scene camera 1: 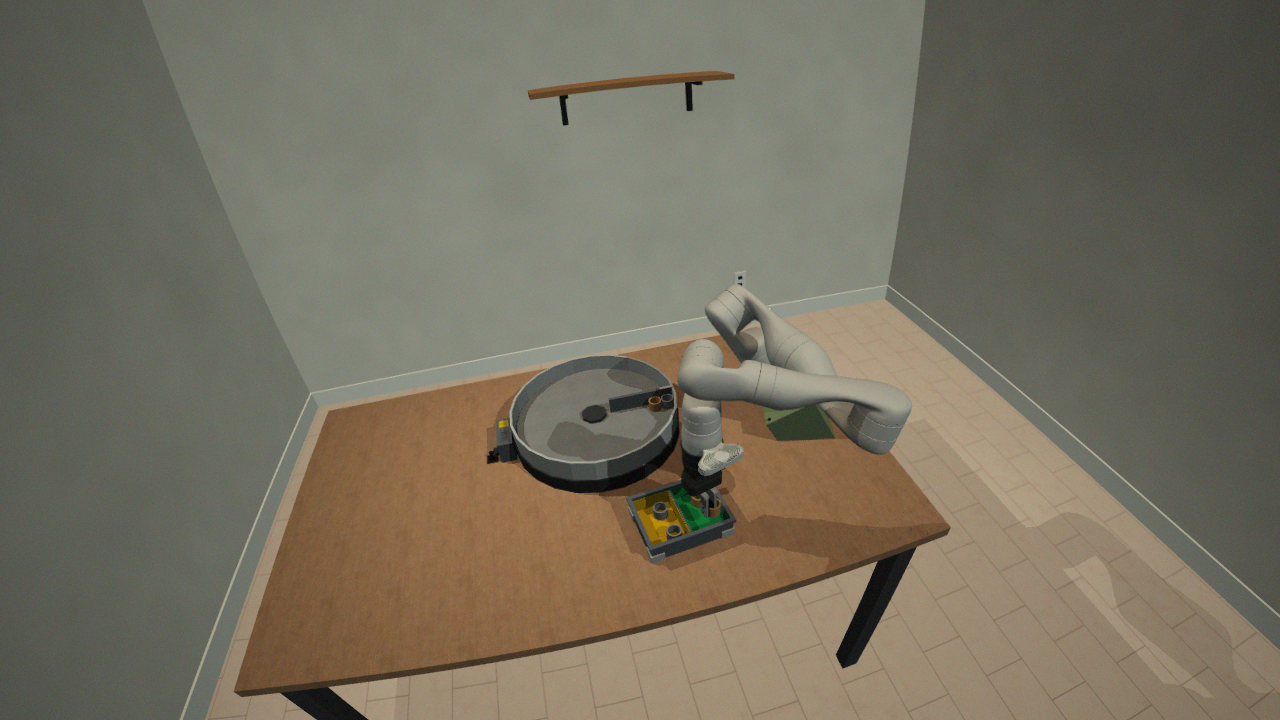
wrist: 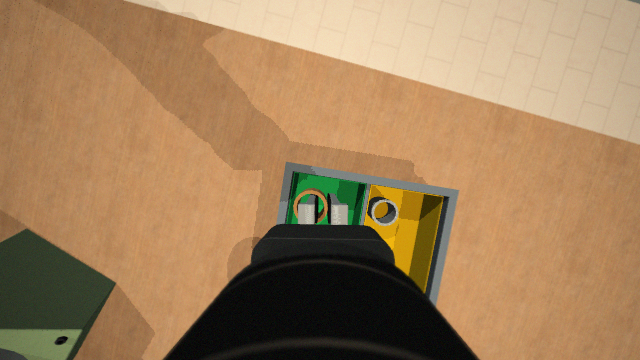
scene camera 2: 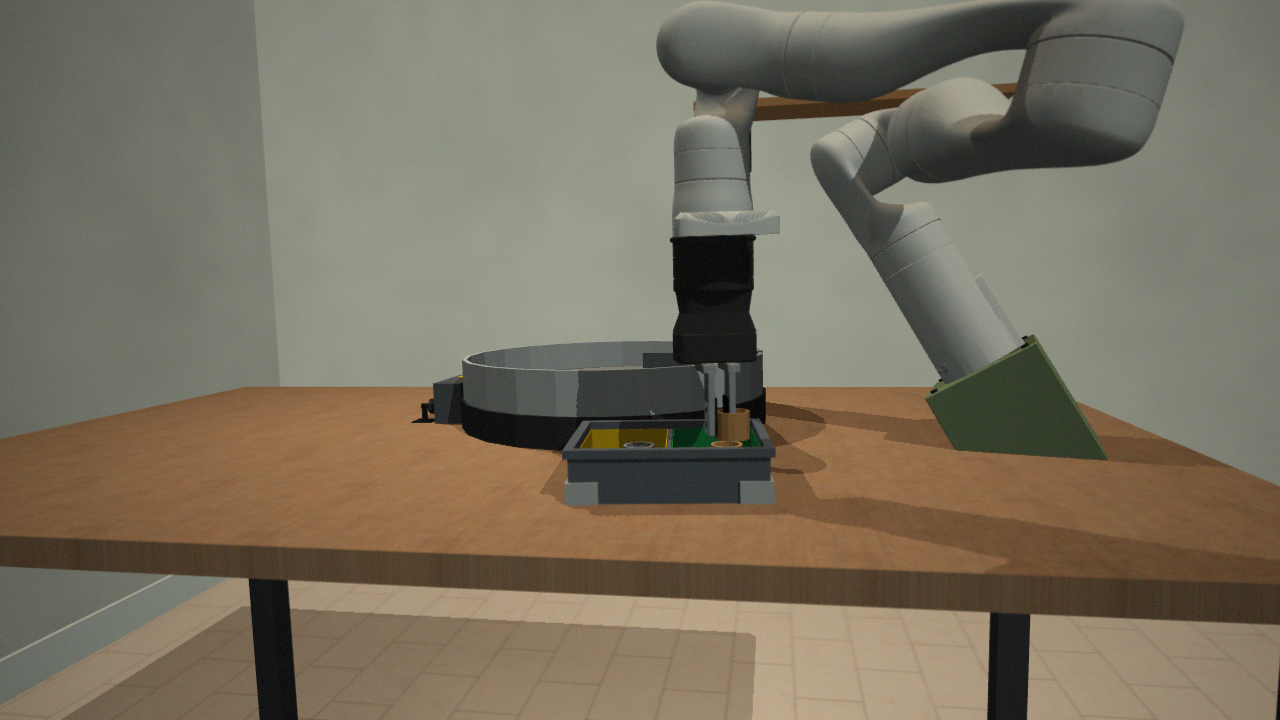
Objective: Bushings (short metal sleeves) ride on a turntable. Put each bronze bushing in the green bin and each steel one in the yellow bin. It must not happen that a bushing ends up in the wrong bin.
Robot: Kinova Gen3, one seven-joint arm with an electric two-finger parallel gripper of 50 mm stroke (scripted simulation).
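Labels:
Gripper in scene camera 1, in scene camera 2, in the wrist view [322,203]. Same spot on the gripper: [scene camera 1: 708,500] and [scene camera 2: 713,377].

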